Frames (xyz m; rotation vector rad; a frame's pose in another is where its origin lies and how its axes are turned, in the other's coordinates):
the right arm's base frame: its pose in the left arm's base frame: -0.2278 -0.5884 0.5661 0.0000 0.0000 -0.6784
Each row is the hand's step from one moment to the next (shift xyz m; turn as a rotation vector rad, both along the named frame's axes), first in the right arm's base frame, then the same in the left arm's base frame.
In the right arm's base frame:
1: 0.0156 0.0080 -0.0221 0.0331 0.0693 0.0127
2: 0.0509 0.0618 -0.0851 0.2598 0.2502 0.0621
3: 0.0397 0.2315 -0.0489 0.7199 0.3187 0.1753
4: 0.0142 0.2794 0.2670 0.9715 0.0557 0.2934
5: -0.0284 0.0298 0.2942 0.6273 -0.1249 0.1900
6: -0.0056 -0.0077 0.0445 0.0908 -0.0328 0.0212
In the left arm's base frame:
1: 0.0172 -0.0036 -0.0221 0.0693 0.0332 0.0127
2: 0.0784 0.0162 -0.0851 0.3593 0.0318 0.0621
3: 0.1762 0.1553 -0.0489 0.7605 -0.2036 0.1753
4: 0.1864 0.2086 0.2670 0.7913 -0.5663 0.2934
5: -0.0034 0.0410 0.2942 0.4100 -0.4909 0.1900
6: -0.0092 -0.0025 0.0445 0.0501 -0.0825 0.0212

